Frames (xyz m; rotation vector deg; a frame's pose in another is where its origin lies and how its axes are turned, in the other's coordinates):
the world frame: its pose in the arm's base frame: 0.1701 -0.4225 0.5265 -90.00 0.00 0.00
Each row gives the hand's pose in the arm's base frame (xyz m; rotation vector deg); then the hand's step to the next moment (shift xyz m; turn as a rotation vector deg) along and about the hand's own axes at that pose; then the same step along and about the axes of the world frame.
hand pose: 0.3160 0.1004 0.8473 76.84 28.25 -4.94
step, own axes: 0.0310 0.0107 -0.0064 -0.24 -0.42 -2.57
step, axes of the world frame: 0.0295 0.0033 0.0154 -1.11 0.65 2.28
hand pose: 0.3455 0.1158 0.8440 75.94 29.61 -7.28
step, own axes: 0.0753 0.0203 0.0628 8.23 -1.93 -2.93
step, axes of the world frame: 0.0920 0.0049 -0.0392 5.68 5.69 3.93
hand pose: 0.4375 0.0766 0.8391 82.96 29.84 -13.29
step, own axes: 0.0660 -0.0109 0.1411 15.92 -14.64 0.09
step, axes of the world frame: 0.0802 0.0356 -0.1292 7.16 20.40 0.59
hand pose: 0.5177 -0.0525 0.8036 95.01 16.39 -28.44
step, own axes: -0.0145 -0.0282 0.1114 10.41 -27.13 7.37
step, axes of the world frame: -0.0430 0.0276 -0.1039 -4.54 29.34 -4.15
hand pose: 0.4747 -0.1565 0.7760 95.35 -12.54 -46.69
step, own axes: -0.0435 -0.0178 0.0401 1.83 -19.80 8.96
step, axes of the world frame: -0.0617 0.0012 -0.0027 -9.76 19.32 -2.66
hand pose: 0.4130 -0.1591 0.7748 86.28 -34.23 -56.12
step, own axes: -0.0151 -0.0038 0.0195 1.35 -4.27 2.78
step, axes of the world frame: -0.0248 -0.0007 0.0026 -2.33 4.37 -1.82
